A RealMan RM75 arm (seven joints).
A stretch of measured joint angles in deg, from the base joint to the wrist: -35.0, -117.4, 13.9, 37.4, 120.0, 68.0, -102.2; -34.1, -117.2, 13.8, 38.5, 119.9, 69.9, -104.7; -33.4, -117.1, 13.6, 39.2, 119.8, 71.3, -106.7; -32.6, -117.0, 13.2, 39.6, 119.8, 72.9, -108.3; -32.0, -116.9, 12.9, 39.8, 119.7, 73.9, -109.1; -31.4, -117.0, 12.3, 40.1, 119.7, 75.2, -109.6; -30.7, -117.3, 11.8, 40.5, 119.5, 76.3, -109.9; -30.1, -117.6, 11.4, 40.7, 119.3, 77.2, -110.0; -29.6, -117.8, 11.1, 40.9, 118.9, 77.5, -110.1; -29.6, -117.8, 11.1, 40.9, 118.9, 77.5, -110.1; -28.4, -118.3, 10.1, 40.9, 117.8, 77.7, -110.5
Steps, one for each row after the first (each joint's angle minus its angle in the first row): 0.9, 0.2, -0.1, 1.1, -0.1, 1.9, -2.5; 1.6, 0.3, -0.3, 1.8, -0.2, 3.3, -4.5; 2.4, 0.4, -0.7, 2.2, -0.2, 4.9, -6.1; 3.0, 0.5, -1.0, 2.4, -0.3, 5.9, -6.9; 3.6, 0.4, -1.6, 2.7, -0.3, 7.2, -7.4; 4.3, 0.1, -2.1, 3.1, -0.5, 8.3, -7.7; 4.9, -0.2, -2.5, 3.3, -0.7, 9.2, -7.8; 5.4, -0.4, -2.8, 3.5, -1.1, 9.5, -7.9; 5.4, -0.4, -2.8, 3.5, -1.1, 9.5, -7.9; 6.6, -0.9, -3.8, 3.5, -2.2, 9.7, -8.3
